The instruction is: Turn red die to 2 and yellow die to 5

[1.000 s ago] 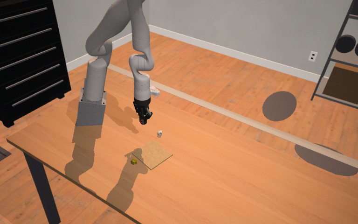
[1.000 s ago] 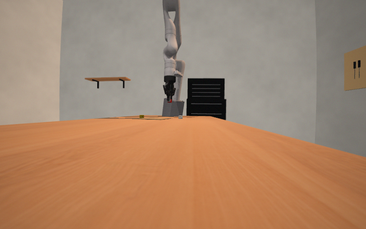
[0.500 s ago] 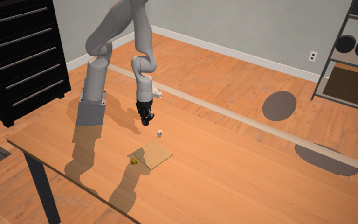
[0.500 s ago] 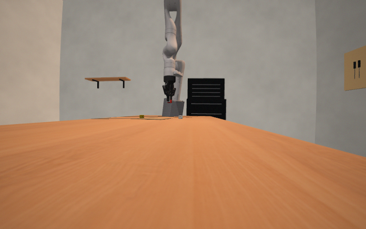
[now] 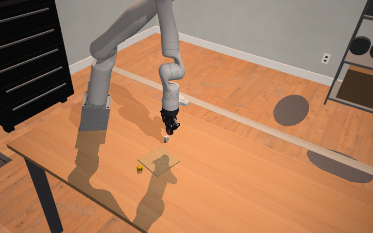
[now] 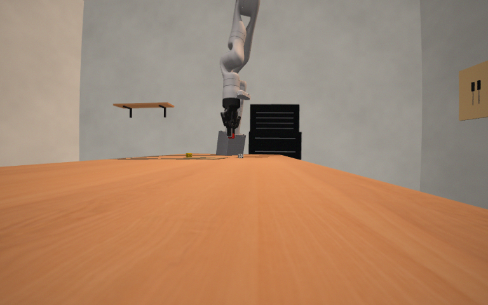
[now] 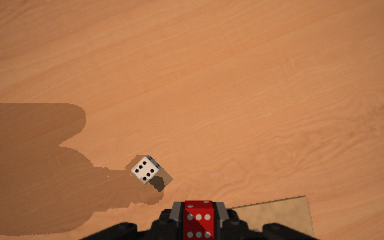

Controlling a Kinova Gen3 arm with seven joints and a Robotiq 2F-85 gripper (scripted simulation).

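Right now the white die is 10 cm below my hand, 5 cm behind it and 3 cm to the left of it. Also, from my hand: yellow die: 20 cm to the right, 10 cm below, 1 cm ahead; tan mat: 11 cm below, 10 cm to the right, 3 cm ahead; red die: 1 cm below.
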